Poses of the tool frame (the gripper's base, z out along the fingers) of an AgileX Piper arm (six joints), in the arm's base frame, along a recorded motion.
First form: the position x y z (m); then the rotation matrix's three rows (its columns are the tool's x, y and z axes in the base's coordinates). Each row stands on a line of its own.
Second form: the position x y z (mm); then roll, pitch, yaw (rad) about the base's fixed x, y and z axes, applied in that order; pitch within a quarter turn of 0, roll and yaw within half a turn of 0. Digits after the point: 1 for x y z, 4 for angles.
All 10 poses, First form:
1:
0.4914, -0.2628, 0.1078
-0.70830, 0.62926, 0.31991
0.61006, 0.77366, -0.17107
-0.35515, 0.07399, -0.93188
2:
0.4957, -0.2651, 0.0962
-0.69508, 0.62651, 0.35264
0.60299, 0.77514, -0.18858
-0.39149, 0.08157, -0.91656
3:
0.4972, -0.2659, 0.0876
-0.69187, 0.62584, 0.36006
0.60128, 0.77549, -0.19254
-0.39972, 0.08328, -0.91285
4:
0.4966, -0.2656, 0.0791
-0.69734, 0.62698, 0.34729
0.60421, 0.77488, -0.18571
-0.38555, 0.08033, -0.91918
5:
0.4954, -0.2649, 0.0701
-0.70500, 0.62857, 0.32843
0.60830, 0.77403, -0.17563
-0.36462, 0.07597, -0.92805
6:
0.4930, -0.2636, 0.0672
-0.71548, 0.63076, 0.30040
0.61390, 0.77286, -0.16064
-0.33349, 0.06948, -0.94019
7:
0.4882, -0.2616, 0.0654
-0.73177, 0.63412, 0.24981
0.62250, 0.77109, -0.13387
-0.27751, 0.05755, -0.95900
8:
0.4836, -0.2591, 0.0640
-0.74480, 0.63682, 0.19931
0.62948, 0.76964, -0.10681
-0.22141, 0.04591, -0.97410
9:
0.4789, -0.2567, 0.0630
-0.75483, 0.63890, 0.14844
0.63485, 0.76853, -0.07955
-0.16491, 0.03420, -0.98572
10:
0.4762, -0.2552, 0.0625
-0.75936, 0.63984, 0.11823
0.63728, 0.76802, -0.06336
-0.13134, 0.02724, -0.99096
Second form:
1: 491.4, -262.8, 107.8, 3.0624, 0.3631, 2.4306
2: 495.7, -265.1, 96.2, 3.0528, 0.4023, 2.4270
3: 497.2, -265.9, 87.6, 3.0506, 0.4112, 2.4261
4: 496.6, -265.6, 79.1, 3.0544, 0.3958, 2.4276
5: 495.4, -264.9, 70.1, 3.0599, 0.3732, 2.4297
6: 493.0, -263.6, 67.2, 3.0678, 0.3400, 2.4325
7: 488.2, -261.6, 65.4, 3.0817, 0.2812, 2.4367
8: 483.6, -259.1, 64.0, 3.0945, 0.2233, 2.4399
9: 478.9, -256.7, 63.0, 3.1069, 0.1657, 2.4423
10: 476.2, -255.2, 62.5, 3.1141, 0.1317, 2.4434
